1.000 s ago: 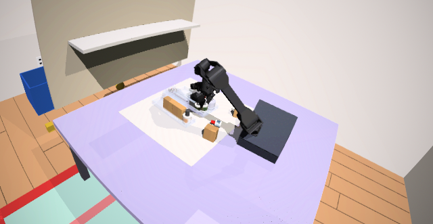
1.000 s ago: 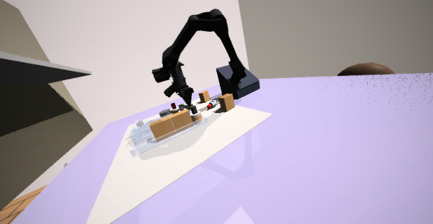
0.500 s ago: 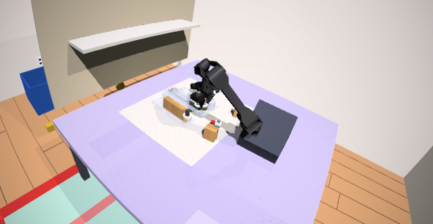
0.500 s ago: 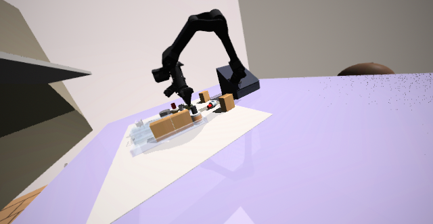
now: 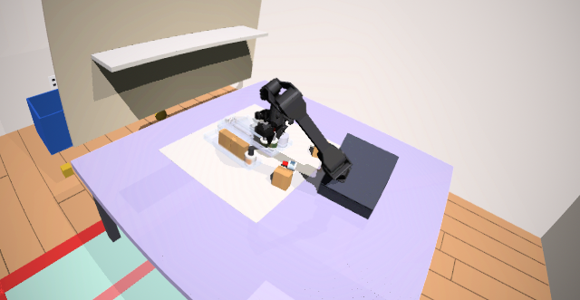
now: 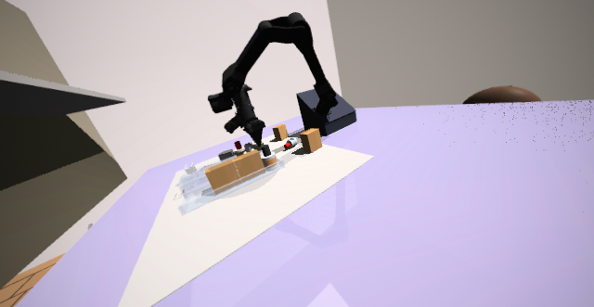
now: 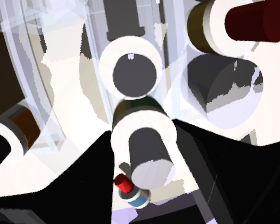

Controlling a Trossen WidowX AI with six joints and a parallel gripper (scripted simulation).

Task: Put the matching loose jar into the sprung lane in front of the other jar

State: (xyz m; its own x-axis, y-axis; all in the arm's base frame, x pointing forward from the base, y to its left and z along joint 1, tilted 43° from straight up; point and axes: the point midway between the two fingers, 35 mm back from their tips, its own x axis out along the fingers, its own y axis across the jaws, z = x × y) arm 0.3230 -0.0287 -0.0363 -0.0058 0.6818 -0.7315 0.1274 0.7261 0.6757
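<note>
Right now my gripper tip is 13 cm to the right of the jar, 2 cm short of it and 1 cm above it. The rest, counted from my gripper tip: clear lane rack (15 cm ahead, 4 cm below, 1 cm to the left).
</note>
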